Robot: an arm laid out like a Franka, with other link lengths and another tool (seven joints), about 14 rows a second.
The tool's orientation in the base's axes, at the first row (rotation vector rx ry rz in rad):
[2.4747, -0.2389, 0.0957]
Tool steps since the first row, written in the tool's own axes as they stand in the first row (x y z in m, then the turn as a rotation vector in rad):
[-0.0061, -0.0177, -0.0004, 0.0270, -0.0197, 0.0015]
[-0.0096, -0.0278, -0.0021, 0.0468, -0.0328, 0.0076]
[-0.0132, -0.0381, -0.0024, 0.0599, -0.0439, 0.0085]
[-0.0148, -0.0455, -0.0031, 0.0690, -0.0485, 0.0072]
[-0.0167, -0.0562, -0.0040, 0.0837, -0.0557, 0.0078]
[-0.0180, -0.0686, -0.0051, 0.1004, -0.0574, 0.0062]
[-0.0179, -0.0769, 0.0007, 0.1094, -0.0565, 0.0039]
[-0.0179, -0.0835, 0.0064, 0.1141, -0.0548, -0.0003]
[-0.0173, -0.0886, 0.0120, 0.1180, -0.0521, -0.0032]
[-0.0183, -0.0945, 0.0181, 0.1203, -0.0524, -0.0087]
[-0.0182, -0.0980, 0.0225, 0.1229, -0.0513, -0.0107]
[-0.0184, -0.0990, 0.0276, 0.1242, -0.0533, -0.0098]
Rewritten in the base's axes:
[-0.0025, 0.0149, -0.0110, 0.0303, 0.0104, -0.0095]
[-0.0040, 0.0243, -0.0162, 0.0524, 0.0139, -0.0197]
[-0.0056, 0.0330, -0.0226, 0.0674, 0.0201, -0.0254]
[-0.0057, 0.0395, -0.0266, 0.0772, 0.0231, -0.0259]
[-0.0055, 0.0486, -0.0326, 0.0930, 0.0261, -0.0289]
[-0.0043, 0.0591, -0.0393, 0.1097, 0.0260, -0.0265]
[-0.0026, 0.0620, -0.0488, 0.1183, 0.0254, -0.0230]
[-0.0012, 0.0636, -0.0573, 0.1226, 0.0259, -0.0180]
[0.0004, 0.0641, -0.0647, 0.1258, 0.0250, -0.0136]
[0.0006, 0.0651, -0.0732, 0.1281, 0.0283, -0.0092]
[0.0015, 0.0651, -0.0787, 0.1304, 0.0282, -0.0066]
[0.0015, 0.0628, -0.0834, 0.1321, 0.0291, -0.0084]

